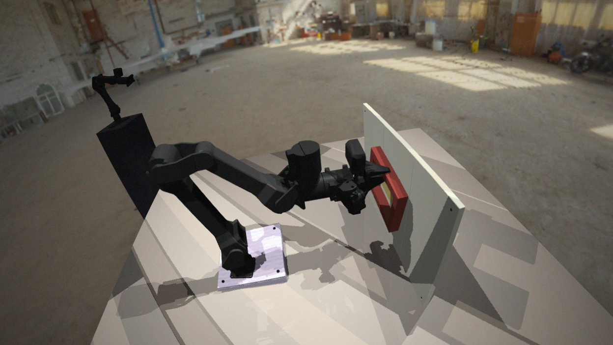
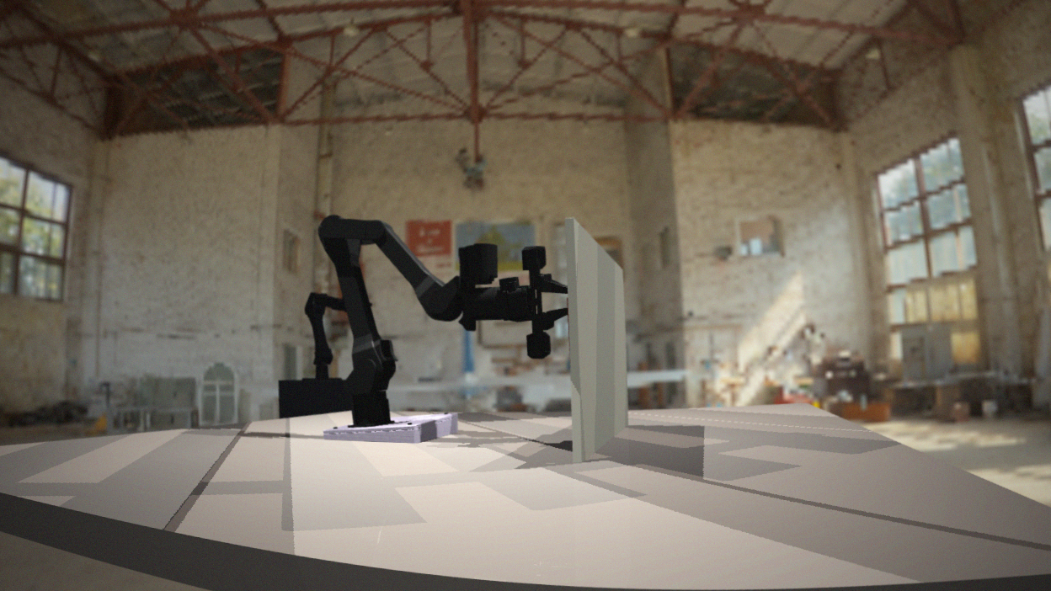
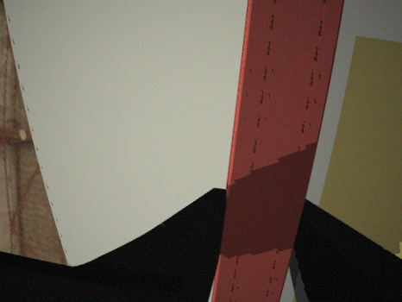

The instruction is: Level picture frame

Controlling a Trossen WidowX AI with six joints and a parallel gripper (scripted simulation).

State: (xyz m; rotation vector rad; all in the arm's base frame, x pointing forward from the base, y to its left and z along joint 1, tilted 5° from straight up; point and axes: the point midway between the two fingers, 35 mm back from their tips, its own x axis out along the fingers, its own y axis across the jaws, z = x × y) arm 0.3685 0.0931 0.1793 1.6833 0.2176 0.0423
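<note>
Now: the red picture frame 1 cm to the left of my gripper tip and 5 cm below it. From my gripper tip the other things lie so: wall panel: 2 cm ahead, 1 cm to the left, 7 cm below.
</note>
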